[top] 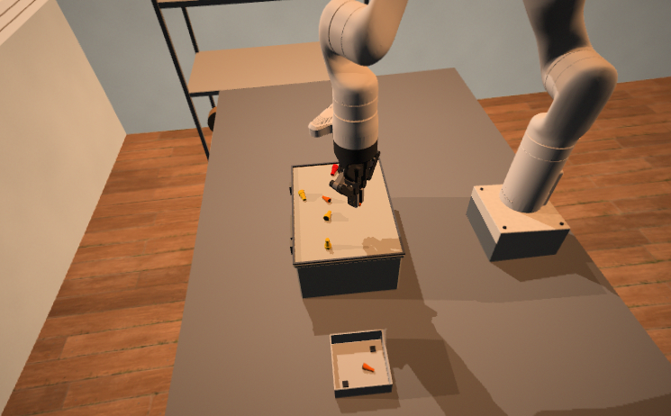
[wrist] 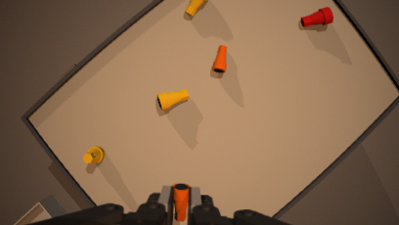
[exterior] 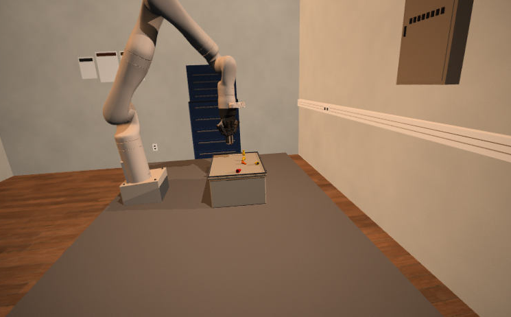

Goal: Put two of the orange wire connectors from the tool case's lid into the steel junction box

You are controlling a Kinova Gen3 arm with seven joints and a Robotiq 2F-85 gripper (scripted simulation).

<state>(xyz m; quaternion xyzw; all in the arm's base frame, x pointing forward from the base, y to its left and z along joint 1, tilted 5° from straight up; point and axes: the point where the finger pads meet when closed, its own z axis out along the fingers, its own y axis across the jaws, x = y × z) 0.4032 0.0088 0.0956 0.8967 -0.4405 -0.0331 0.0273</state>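
The tool case lies 12 cm below my hand, 7 cm to the right of it and 1 cm ahead of it. From my hand the other things lie so: red connector (19 cm to the right, 8 cm below).
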